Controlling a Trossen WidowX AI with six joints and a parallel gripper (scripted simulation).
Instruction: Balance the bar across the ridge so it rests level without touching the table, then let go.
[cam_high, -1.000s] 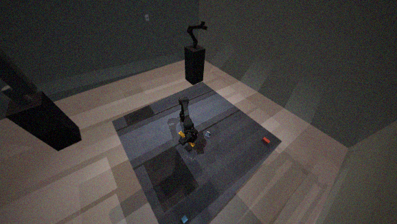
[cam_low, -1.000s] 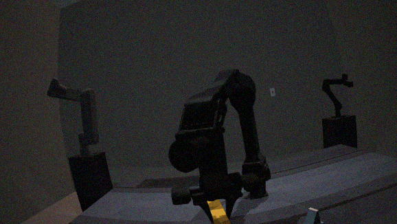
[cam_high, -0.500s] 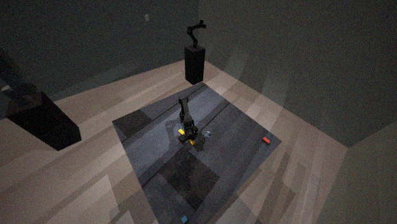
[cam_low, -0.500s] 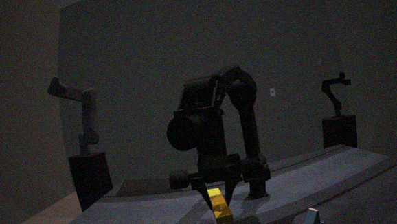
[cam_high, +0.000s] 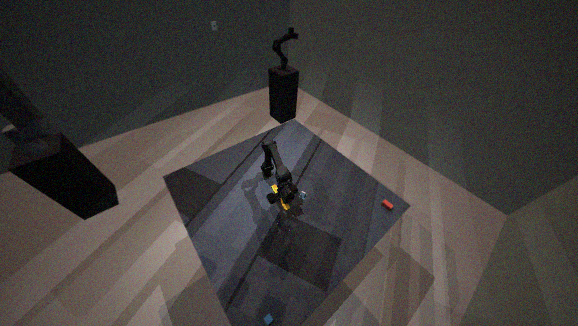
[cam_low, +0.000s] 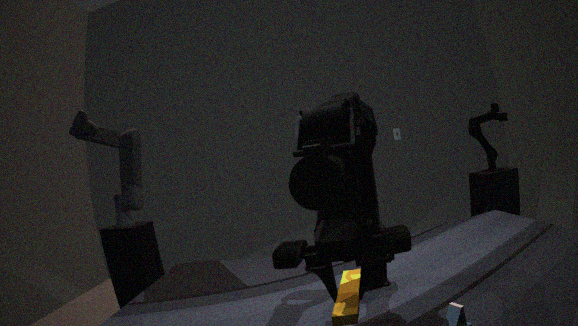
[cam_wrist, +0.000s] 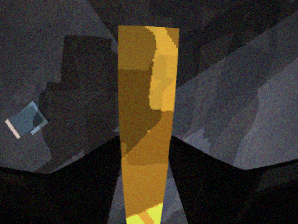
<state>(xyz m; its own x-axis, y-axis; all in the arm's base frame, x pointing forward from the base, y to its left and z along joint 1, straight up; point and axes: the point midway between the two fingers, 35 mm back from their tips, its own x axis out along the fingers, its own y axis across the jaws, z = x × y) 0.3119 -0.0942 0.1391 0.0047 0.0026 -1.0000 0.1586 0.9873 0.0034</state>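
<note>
My gripper tip is 30 mm past the bar. The rest, counted from my gripper tip: blue block (430 mm ahead, 410 mm to the right, 90 mm below); red block (590 mm to the left, 430 mm ahead, 90 mm below).
</note>
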